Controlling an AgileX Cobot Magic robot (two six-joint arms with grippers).
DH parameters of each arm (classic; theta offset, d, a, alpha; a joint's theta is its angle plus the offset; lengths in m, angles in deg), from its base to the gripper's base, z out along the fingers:
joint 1: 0 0.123 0 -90
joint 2: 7.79 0 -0.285 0
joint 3: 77.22 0 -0.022 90
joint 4: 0 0.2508 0 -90
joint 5: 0 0 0.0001 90
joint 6: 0 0.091 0 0
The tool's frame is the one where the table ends.
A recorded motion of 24 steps. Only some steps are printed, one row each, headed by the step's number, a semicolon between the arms.
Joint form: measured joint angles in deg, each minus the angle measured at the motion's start. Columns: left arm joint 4, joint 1, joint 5, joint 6, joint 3, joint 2; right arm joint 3, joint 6, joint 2, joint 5, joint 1, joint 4.
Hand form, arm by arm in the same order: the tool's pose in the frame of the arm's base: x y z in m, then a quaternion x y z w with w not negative. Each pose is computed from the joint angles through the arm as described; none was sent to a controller.
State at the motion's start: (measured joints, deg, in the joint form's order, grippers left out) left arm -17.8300 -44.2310 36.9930 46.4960 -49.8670 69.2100; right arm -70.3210 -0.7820 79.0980 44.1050 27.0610 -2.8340
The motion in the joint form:
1: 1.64 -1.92 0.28 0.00 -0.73 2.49; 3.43 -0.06 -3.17 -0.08 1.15 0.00
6: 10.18 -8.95 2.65 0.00 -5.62 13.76; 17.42 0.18 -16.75 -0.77 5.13 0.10
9: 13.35 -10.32 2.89 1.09 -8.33 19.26; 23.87 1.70 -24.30 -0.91 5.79 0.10
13: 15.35 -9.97 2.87 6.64 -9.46 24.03; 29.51 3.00 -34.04 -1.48 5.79 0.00
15: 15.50 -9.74 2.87 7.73 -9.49 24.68; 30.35 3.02 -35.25 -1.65 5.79 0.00
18: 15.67 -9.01 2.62 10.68 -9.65 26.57; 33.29 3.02 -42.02 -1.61 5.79 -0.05
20: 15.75 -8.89 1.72 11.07 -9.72 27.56; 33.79 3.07 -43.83 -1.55 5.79 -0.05
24: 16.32 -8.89 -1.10 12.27 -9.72 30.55; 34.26 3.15 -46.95 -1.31 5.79 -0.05
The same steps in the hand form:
1: 0.1620 -0.1909 0.2837 0.62483 0.70667 -0.11522 0.31133; 0.2493 0.1302 0.3428 -0.24427 0.90105 0.06284 0.35282
6: 0.1655 -0.2340 0.2523 0.71455 0.65485 -0.06759 0.23670; 0.1844 0.1125 0.3261 -0.27315 0.89183 0.07727 0.35223
9: 0.1734 -0.2515 0.2366 0.74410 0.63182 -0.04392 0.21259; 0.1553 0.0967 0.3172 -0.26519 0.89010 0.08680 0.36035
13: 0.1837 -0.2590 0.2159 0.78349 0.59329 -0.01840 0.18387; 0.1244 0.0767 0.3147 -0.25057 0.87784 0.10113 0.39546
15: 0.1855 -0.2591 0.2124 0.78918 0.58738 -0.01521 0.17875; 0.1207 0.0743 0.3132 -0.24987 0.87603 0.10248 0.39954
18: 0.1912 -0.2596 0.2027 0.80266 0.57269 -0.00855 0.16639; 0.1009 0.0614 0.3121 -0.24555 0.86257 0.11080 0.42826
20: 0.1936 -0.2615 0.1979 0.80418 0.57063 -0.00710 0.16623; 0.0957 0.0581 0.3129 -0.24361 0.85805 0.11383 0.43755
24: 0.1987 -0.2672 0.1821 0.81196 0.56001 -0.00127 0.16464; 0.0868 0.0523 0.3158 -0.23989 0.84902 0.11958 0.45532

